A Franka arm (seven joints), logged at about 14 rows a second.
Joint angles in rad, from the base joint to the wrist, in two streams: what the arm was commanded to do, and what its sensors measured. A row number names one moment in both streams.
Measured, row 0:
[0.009 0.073 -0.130 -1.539 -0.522 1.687 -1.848]
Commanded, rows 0 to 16:
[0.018 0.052 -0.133 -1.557 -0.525 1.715 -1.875]
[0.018 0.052 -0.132 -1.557 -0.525 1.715 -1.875]
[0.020 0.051 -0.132 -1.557 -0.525 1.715 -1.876]
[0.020 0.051 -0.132 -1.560 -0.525 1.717 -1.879]
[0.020 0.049 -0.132 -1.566 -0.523 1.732 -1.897]
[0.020 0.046 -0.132 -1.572 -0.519 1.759 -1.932]
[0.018 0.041 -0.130 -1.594 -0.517 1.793 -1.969]
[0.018 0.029 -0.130 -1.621 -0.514 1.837 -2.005]
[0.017 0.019 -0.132 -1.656 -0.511 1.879 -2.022]
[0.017 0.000 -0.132 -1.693 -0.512 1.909 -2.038]
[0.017 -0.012 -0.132 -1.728 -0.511 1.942 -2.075]
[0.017 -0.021 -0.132 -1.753 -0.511 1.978 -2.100]
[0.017 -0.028 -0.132 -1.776 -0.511 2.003 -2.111]
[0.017 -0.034 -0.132 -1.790 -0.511 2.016 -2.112]
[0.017 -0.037 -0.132 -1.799 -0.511 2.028 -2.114]
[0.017 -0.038 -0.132 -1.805 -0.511 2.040 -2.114]
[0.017 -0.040 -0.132 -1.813 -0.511 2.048 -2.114]
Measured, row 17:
[0.011 0.003 -0.128 -1.758 -0.518 2.011 -2.092]
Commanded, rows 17 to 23:
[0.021 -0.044 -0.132 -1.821 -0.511 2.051 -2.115]
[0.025 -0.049 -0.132 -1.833 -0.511 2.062 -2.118]
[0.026 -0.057 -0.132 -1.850 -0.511 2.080 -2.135]
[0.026 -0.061 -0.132 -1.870 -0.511 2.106 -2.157]
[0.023 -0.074 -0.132 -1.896 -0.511 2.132 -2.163]
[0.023 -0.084 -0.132 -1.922 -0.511 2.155 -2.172]
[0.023 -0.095 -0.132 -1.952 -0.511 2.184 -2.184]
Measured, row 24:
[0.019 -0.034 -0.127 -1.857 -0.518 2.118 -2.148]
